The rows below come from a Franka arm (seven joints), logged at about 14 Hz.
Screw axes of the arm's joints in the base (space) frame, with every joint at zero. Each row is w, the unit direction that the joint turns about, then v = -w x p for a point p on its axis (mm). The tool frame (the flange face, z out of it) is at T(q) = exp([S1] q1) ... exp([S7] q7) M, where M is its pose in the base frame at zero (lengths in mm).
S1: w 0 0 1 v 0 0 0
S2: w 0 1 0 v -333 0 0
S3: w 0 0 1 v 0 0 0
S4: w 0 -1 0 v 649 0 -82.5
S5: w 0 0 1 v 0 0 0
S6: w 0 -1 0 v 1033 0 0
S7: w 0 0 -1 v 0 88 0
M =
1 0 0 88
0 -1 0 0
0 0 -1 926
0 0 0 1
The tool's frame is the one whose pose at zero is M.
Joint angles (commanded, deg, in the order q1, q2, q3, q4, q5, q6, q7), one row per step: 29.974, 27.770, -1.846, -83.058, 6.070, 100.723, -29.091; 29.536, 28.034, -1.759, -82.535, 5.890, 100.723, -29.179; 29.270, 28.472, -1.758, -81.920, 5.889, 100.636, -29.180; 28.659, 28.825, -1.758, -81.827, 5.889, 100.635, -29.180; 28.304, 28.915, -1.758, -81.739, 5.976, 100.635, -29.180; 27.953, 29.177, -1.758, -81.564, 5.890, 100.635, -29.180; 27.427, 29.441, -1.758, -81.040, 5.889, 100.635, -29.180; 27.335, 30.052, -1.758, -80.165, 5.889, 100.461, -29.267; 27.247, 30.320, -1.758, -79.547, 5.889, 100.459, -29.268; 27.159, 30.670, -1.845, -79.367, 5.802, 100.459, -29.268; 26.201, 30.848, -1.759, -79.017, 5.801, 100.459, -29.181; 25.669, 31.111, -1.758, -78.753, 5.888, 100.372, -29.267; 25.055, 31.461, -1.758, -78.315, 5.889, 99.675, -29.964; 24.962, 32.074, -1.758, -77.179, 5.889, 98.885, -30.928
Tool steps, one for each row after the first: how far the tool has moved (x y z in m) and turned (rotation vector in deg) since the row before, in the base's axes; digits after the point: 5 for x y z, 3 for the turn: 0.00387, -0.00306, 0.00102, 0.019, -0.290, -0.203; 0.00340, -0.00165, -0.00039, 0.034, -0.084, -0.248; 0.00401, -0.00607, -0.00345, -0.129, 0.227, -0.610; 0.00223, -0.00344, -0.00036, 0.070, 0.037, -0.384; 0.00269, -0.00344, -0.00174, -0.117, 0.039, -0.318; 0.00452, -0.00470, 0.00103, 0.107, -0.237, -0.518; 0.00307, 0.00043, -0.00054, 0.047, -0.086, 0.021; 0.00236, 0.00006, 0.00172, 0.145, -0.316, -0.077; 0.00170, -0.00142, -0.00278, -0.195, 0.094, -0.130; 0.00578, -0.00906, 0.00065, 0.091, -0.138, -0.964; 0.00345, -0.00527, -0.00116, 0.052, 0.109, -0.465; 0.00320, -0.00650, -0.00156, -0.099, 0.554, 0.133; 0.00246, 0.00016, 0.00072, 0.093, 0.238, 0.934
